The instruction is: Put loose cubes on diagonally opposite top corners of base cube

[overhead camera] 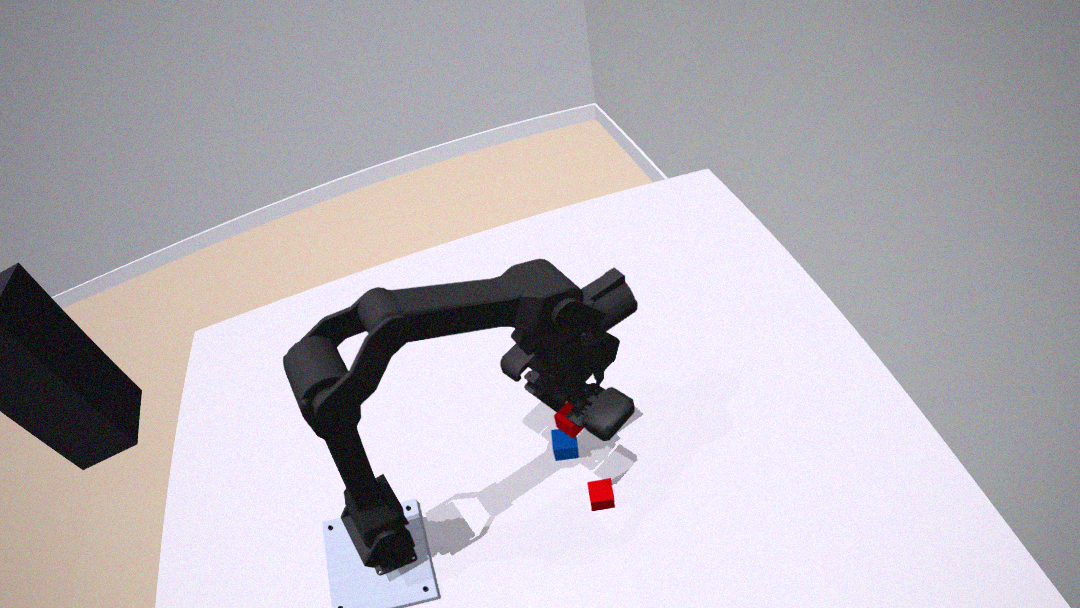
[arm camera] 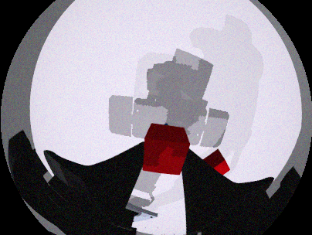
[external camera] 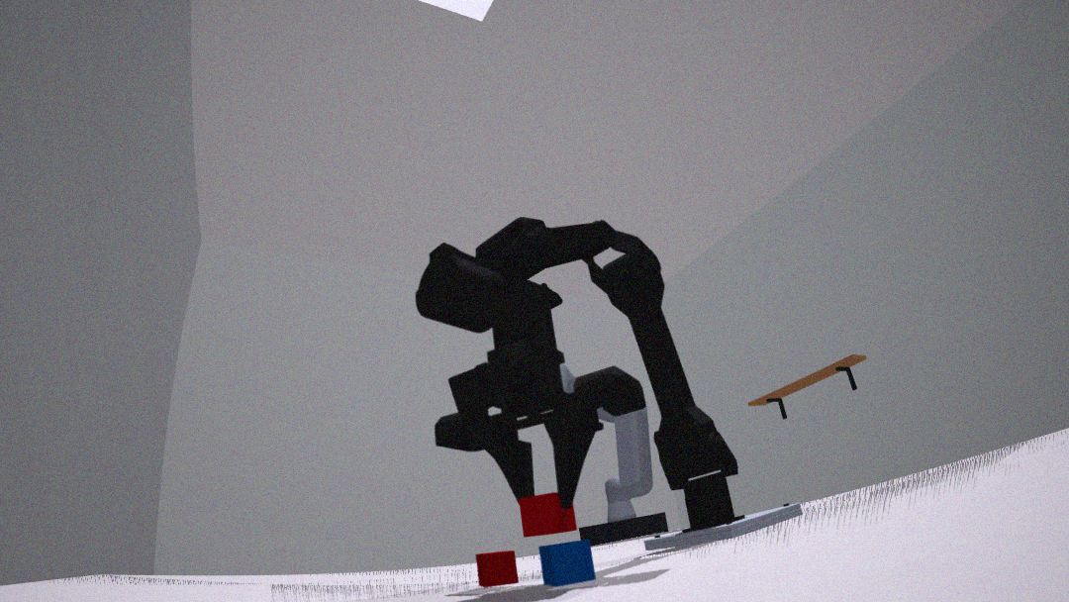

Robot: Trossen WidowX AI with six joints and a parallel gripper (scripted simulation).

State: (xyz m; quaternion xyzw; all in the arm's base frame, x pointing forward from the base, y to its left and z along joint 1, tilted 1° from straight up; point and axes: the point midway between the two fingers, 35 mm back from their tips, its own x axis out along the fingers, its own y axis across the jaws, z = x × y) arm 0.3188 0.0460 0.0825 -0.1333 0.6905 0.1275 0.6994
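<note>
Right now the blue base cube is 2 cm behind my gripper tip, 1 cm to the right of it and 5 cm below it. Also, from my gripper tip: red cube: right at my gripper tip.
</note>
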